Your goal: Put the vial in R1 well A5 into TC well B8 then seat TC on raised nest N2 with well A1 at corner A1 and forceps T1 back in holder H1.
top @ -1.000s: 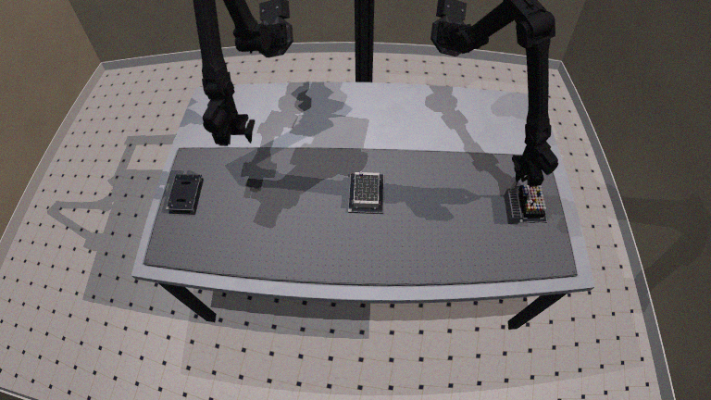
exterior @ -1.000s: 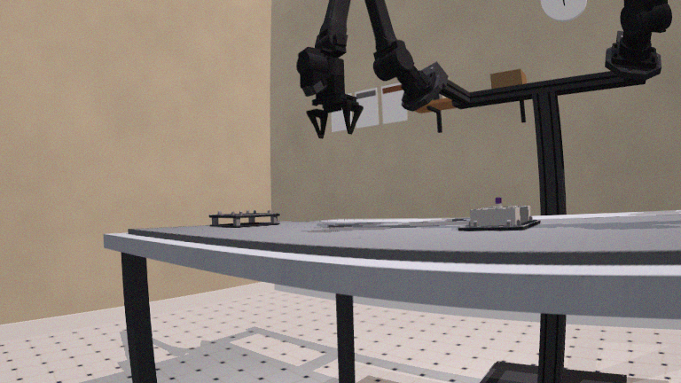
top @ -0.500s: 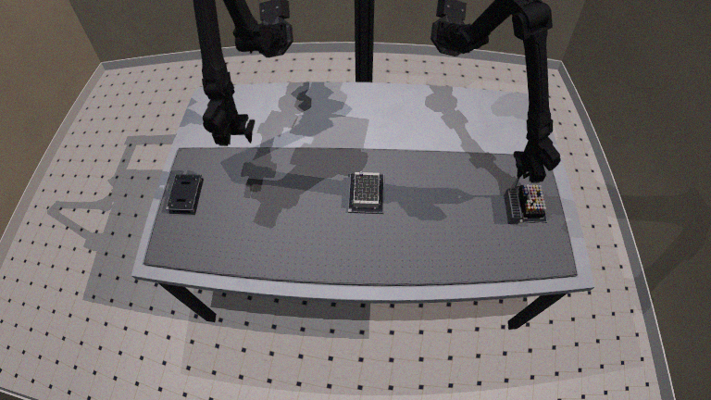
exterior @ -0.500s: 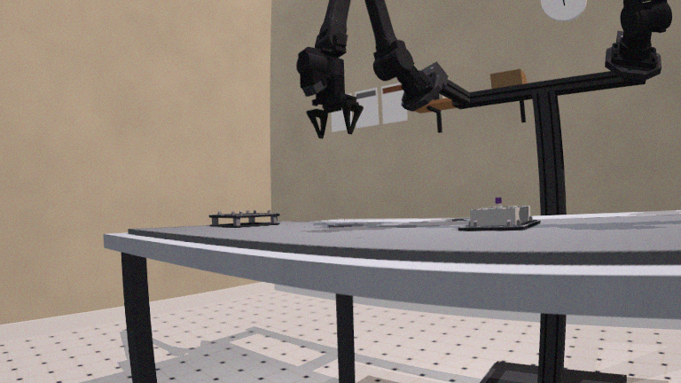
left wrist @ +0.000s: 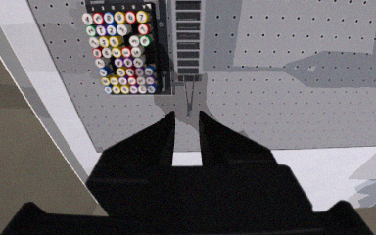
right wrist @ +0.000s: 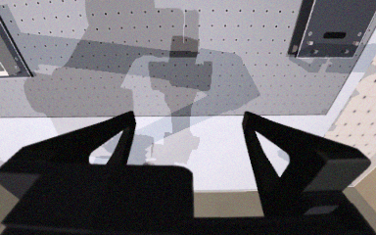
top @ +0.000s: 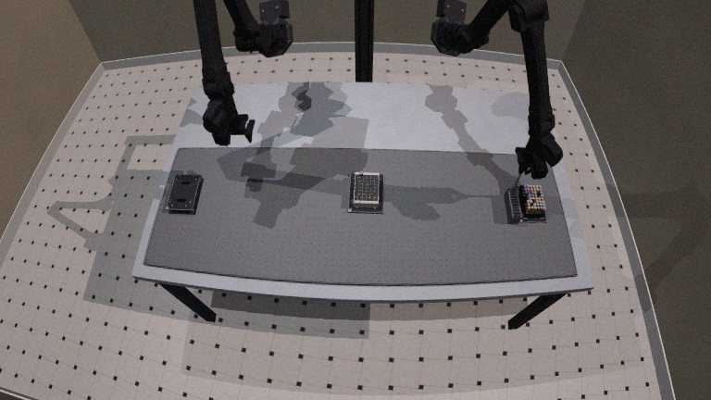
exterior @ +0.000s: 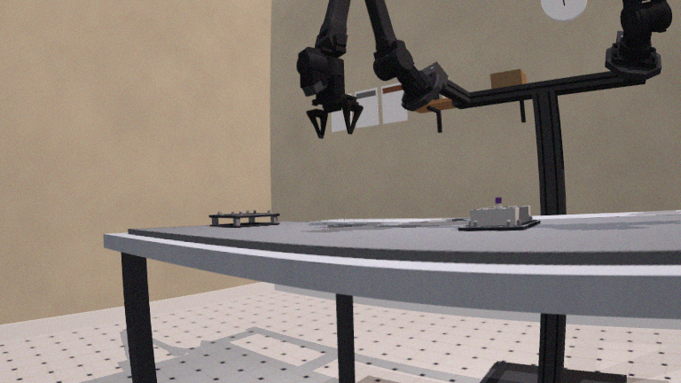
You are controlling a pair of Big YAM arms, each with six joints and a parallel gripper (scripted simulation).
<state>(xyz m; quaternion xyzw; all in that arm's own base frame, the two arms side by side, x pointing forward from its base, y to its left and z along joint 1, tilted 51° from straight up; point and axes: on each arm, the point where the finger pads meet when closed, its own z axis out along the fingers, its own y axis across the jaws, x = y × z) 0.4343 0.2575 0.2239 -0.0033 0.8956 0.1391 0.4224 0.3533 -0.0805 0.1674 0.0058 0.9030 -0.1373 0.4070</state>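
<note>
My right hand is 43 cm to the right of the tube carrier TC, 21 cm above it and 6 cm short of it. From my right hand the other things lie so: holder h1 (97 cm to the left, 22 cm below, 15 cm ahead); raised nest n2 (27 cm to the right, 21 cm below, 7 cm ahead).
</note>
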